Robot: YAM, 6 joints.
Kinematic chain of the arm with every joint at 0, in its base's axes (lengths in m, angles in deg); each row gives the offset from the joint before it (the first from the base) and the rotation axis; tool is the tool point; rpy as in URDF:
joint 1: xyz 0 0 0.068 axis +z
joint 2: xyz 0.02 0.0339 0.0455 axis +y
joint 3: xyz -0.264 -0.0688 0 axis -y
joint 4: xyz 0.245 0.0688 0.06 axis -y
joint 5: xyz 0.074 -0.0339 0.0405 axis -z
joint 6: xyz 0.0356 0 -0.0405 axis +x
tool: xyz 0 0 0 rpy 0 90 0
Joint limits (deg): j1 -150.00..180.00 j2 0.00..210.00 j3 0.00..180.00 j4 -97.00..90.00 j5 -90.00..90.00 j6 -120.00..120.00
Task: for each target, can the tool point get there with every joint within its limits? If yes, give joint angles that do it. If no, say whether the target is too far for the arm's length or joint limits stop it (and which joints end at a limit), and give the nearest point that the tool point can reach.
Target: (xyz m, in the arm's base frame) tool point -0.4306 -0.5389 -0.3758
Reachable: no: too far | nearest point -0.3307 -0.4139 -0.2462 | short by 0.206 m
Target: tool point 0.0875 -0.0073 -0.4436
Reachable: no: joint limits stop it (at a limit: joint 2) | nearest point 0.1202 -0.0100 -0.3569 | short by 0.093 m
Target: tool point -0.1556 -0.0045 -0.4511
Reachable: no: joint limits stop it (at a limit: joint 1, joint 2) | nearest point -0.1726 -0.0014 -0.3722 | short by 0.081 m
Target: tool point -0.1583 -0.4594 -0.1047
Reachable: yes | joints -108.00 181.44 142.74 -65.62 13.95 -18.48
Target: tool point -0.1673 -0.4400 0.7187
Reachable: no: too far | nearest point -0.1400 -0.3681 0.6154 | short by 0.129 m
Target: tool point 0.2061 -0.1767 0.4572
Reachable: yes | joints -41.29 79.51 100.39 -53.68 -5.15 40.99
